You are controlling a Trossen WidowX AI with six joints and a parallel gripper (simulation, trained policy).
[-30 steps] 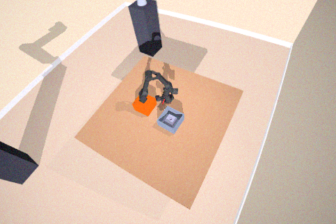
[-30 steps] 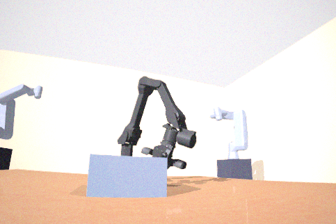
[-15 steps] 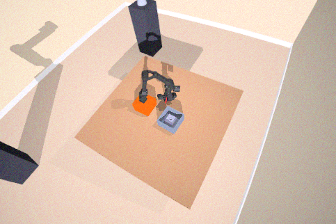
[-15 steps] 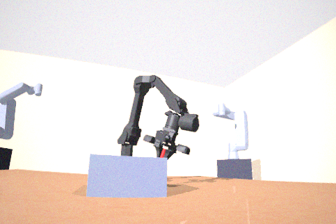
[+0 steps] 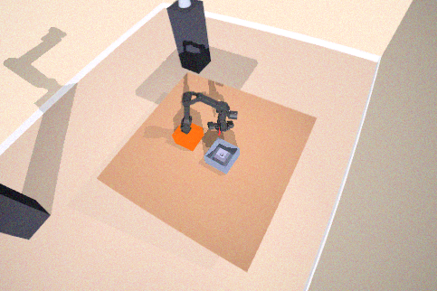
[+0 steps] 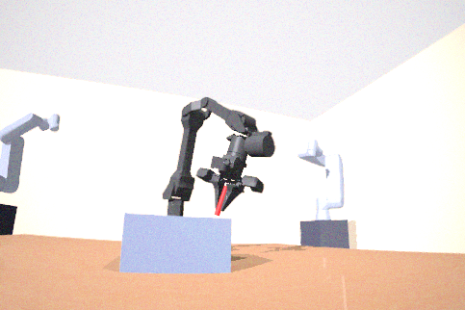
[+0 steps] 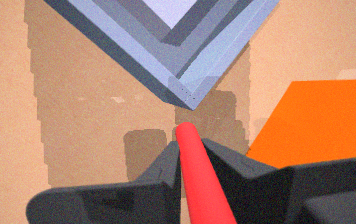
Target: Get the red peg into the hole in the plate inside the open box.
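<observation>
My gripper tip is now 10 mm to the right of the red peg and 30 mm below it. The rest, counted from my gripper tip: grey box (90 mm ahead, 120 mm to the right, 100 mm below).
</observation>
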